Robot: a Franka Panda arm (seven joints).
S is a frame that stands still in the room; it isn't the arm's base.
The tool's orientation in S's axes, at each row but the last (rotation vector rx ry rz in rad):
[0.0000 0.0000 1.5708]
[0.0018 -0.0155 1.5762]
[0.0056 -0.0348 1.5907]
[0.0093 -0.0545 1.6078]
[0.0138 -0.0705 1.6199]
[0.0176 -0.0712 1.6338]
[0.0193 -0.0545 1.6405]
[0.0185 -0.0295 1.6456]
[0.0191 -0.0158 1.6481]
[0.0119 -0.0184 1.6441]
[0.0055 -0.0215 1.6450]
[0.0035 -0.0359 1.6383]
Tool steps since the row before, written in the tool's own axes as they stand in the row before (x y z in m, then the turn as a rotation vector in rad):
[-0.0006 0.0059 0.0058 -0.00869 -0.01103 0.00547]
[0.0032 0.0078 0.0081 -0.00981 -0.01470 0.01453]
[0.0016 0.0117 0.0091 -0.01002 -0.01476 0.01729]
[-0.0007 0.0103 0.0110 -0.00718 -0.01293 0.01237]
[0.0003 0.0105 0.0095 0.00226 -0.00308 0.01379]
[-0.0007 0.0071 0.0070 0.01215 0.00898 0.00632]
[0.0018 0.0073 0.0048 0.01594 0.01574 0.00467]
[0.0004 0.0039 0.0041 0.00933 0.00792 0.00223]
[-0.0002 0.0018 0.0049 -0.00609 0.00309 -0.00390]
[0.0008 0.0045 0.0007 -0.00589 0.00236 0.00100]
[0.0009 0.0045 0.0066 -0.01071 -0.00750 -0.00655]
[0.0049 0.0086 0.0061 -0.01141 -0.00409 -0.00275]
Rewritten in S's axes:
[-0.0059 -0.0006 0.0058 0.01103 -0.00869 0.00547]
[-0.0079 0.0031 0.0081 0.01463 -0.00989 0.01455]
[-0.0119 0.0011 0.0089 0.01464 -0.01017 0.01730]
[-0.0106 -0.0015 0.0107 0.01284 -0.00720 0.01245]
[-0.0108 -0.0007 0.0091 0.00248 0.00166 0.01399]
[-0.0073 -0.0015 0.0067 -0.00994 0.01118 0.00665]
[-0.0075 0.0011 0.0047 -0.01692 0.01457 0.00502]
[-0.0039 0.0000 0.0041 -0.00861 0.00864 0.00244]
[-0.0018 -0.0004 0.0049 -0.00262 -0.00622 -0.00403]
[-0.0045 0.0005 0.0007 -0.00193 -0.00607 0.00088]
[-0.0046 0.0004 0.0066 0.00834 -0.01001 -0.00665]
[-0.0090 0.0042 0.0060 0.00491 -0.01103 -0.00294]

